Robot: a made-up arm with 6 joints. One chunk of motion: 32 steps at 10 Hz.
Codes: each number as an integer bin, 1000 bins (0 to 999) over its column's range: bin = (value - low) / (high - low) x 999, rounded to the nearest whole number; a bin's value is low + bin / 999 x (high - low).
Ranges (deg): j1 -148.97..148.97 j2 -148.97..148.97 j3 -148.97..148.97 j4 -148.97..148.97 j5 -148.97..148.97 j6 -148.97..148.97
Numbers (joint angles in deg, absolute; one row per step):
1: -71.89 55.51 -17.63 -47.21 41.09 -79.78
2: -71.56 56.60 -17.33 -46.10 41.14 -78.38
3: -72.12 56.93 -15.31 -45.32 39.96 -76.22
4: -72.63 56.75 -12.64 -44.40 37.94 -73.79
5: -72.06 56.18 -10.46 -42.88 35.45 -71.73
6: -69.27 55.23 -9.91 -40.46 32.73 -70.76
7: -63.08 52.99 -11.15 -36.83 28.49 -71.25
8: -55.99 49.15 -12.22 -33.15 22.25 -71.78
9: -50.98 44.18 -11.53 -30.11 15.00 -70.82
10: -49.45 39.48 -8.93 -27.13 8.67 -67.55
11: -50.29 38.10 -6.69 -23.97 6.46 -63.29
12: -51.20 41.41 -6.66 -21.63 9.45 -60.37
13: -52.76 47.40 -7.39 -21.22 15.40 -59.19
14: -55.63 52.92 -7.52 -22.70 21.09 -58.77
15: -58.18 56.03 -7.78 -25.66 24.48 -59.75
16: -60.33 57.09 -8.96 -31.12 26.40 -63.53
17: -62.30 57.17 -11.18 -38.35 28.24 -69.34
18: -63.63 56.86 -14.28 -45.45 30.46 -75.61
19: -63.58 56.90 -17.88 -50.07 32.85 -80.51
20: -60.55 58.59 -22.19 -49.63 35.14 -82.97
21: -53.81 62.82 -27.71 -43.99 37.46 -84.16
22: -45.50 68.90 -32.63 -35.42 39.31 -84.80
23: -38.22 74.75 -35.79 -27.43 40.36 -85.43
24: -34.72 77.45 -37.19 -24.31 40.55 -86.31
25: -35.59 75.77 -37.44 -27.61 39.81 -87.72
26: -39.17 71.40 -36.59 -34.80 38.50 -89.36
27: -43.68 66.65 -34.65 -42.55 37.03 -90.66
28: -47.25 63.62 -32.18 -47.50 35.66 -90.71
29: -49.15 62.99 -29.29 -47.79 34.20 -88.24
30: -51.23 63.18 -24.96 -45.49 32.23 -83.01
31: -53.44 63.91 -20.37 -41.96 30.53 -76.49
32: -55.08 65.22 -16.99 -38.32 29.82 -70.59
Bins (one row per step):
1: 258 686 440 341 637 232
2: 260 689 441 345 637 237
3: 258 690 448 348 633 244
4: 256 690 457 351 627 252
5: 258 688 464 356 618 259
6: 267 685 466 364 609 262
7: 288 677 462 376 595 261
8: 312 664 459 388 574 259
9: 329 648 461 399 550 262
10: 334 632 470 409 529 273
11: 331 627 477 419 521 287
12: 328 638 477 427 531 297
13: 323 658 475 428 551 301
14: 313 677 474 423 570 302
15: 304 687 473 413 582 299
16: 297 691 469 395 588 286
17: 291 691 462 371 594 267
18: 286 690 452 347 602 246
19: 286 690 440 332 610 230
20: 296 696 425 333 617 221
21: 319 710 407 352 625 217
22: 347 731 390 381 631 215
23: 371 750 379 408 635 213
24: 383 759 375 418 635 210
25: 380 754 374 407 633 205
26: 368 739 377 383 629 200
27: 353 723 383 357 624 196
28: 341 713 392 340 619 195
29: 335 711 401 339 614 204
30: 328 711 416 347 608 221
31: 320 714 431 359 602 243
32: 315 718 443 371 599 263

